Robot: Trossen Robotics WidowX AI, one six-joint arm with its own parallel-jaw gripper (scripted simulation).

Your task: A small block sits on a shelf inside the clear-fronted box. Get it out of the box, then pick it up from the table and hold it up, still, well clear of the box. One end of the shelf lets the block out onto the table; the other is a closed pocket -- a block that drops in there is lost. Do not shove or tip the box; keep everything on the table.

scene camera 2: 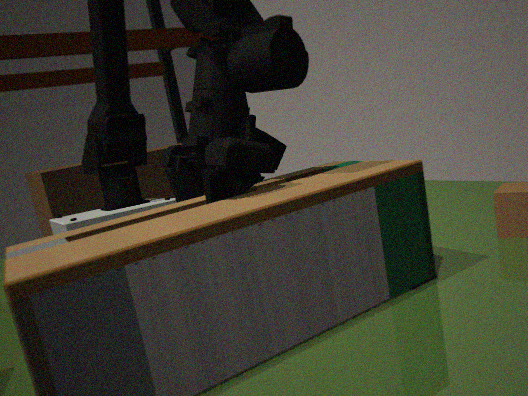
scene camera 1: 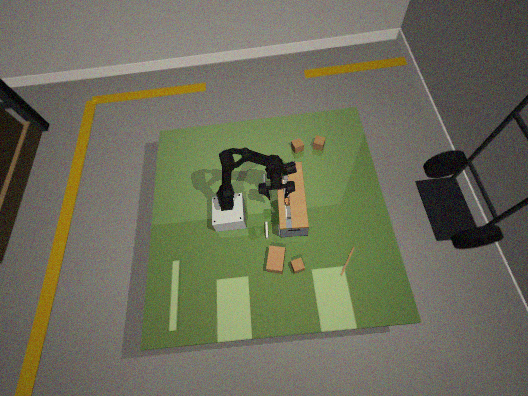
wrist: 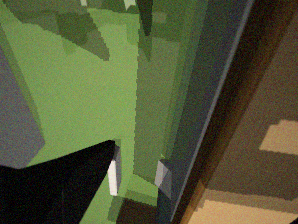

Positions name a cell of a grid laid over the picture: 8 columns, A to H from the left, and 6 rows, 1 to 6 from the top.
In view: the gripper (wrist: E5) and a long box (scene camera 2: C5).
The long box is seen too in scene camera 1 (scene camera 1: E4) and in the wrist view (wrist: G5).
